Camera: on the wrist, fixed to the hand. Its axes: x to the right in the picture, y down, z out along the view.
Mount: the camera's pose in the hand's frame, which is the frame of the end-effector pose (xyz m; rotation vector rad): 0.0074 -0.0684 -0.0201 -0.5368 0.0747 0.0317
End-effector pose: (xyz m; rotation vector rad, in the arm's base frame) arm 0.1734 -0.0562 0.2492 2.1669 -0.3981 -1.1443
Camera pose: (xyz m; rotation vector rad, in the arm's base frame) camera 0.1919 -0.0011 0.2072 1.7177 -0.0749 -1.0086
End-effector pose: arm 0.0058 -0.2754 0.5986 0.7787 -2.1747 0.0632
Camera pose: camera 0.0536 -0.3286 0.6033 0.4244 -1.9962 -0.4506
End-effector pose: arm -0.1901 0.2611 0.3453 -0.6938 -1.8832 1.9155
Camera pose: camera -0.1900 0.2847 0.4130 -0.9348 -2.3673 1.3721
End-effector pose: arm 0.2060 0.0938 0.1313 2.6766 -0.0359 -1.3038
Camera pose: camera 0.2229 0.1633 0.1269 2.2491 0.2443 -1.0213
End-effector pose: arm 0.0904 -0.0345 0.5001 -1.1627 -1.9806 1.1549
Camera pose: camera 0.0756 -0.0373 0.5702 -1.4727 -2.2910 0.5879
